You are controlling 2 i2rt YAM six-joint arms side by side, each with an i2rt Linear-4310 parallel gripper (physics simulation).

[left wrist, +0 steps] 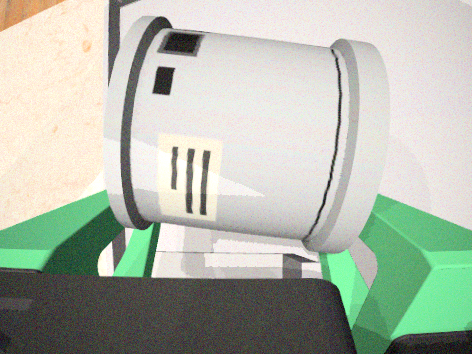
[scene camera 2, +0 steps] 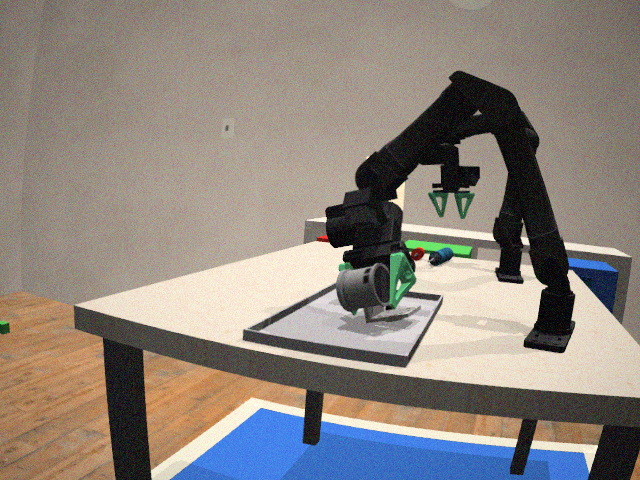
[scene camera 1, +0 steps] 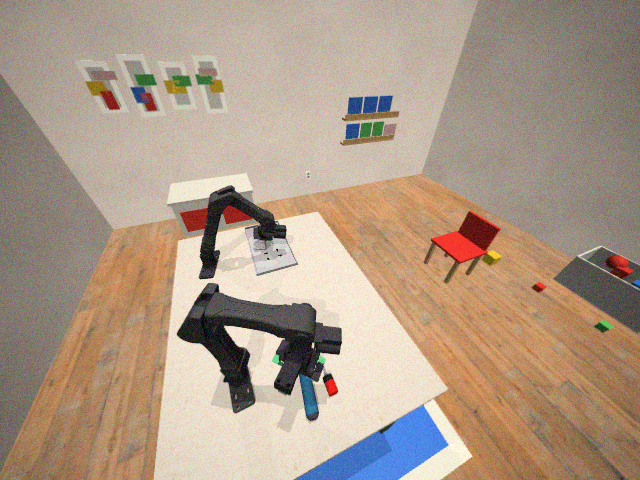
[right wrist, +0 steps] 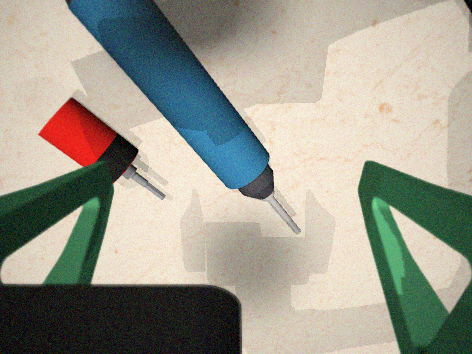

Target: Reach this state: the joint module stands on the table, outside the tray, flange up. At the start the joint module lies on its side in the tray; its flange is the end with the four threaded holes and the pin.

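Frame: origin at the left arm's base, x ahead, y left, z up, level; millimetres.
Where they show: left gripper, fingertip midpoint: (left wrist: 237, 178) (scene camera 2: 372, 310); right gripper, fingertip midpoint: (scene camera 2: 451, 218) (right wrist: 235, 175); left arm's base, link origin: (scene camera 2: 551, 335) (scene camera 1: 210, 264); right arm's base, link origin: (scene camera 2: 508, 276) (scene camera 1: 239, 377).
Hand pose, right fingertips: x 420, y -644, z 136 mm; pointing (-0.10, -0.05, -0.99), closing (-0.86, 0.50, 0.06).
Each offset is from my right fingertips to the top centre of the thing. "spot": to the spot under its first point.
The grey cylindrical joint module @(spot: 154 mm back, 849 mm left, 63 mm down) (scene camera 2: 361, 287) (left wrist: 245, 135) is between the fingers of my left gripper (scene camera 2: 373, 305) (left wrist: 237, 178), which is shut on it at its two ends. The module's axis lies roughly level, and it is over the tray @(113 mm back, 755 mm left, 120 mm down) (scene camera 2: 325, 349) (scene camera 1: 277, 271). In the scene camera 2 view its dark end faces right; the flange's holes and pin do not show. A grey angular piece (scene camera 2: 395, 314) is tilted in the tray just under the module; whether they touch is unclear. My right gripper (scene camera 2: 451, 215) (right wrist: 235, 175) is open and empty above the table.
A blue-handled screwdriver @(spot: 25 mm ahead, 44 mm right, 95 mm down) (scene camera 1: 308, 396) (scene camera 2: 442, 255) (right wrist: 175, 90) and a short red-handled one @(99 mm ahead, 4 mm left, 101 mm down) (scene camera 1: 330, 385) (scene camera 2: 417, 253) (right wrist: 80, 132) lie on the table near my right gripper. The tray has a low raised rim. The table's edge (scene camera 2: 217, 347) runs close to the tray.
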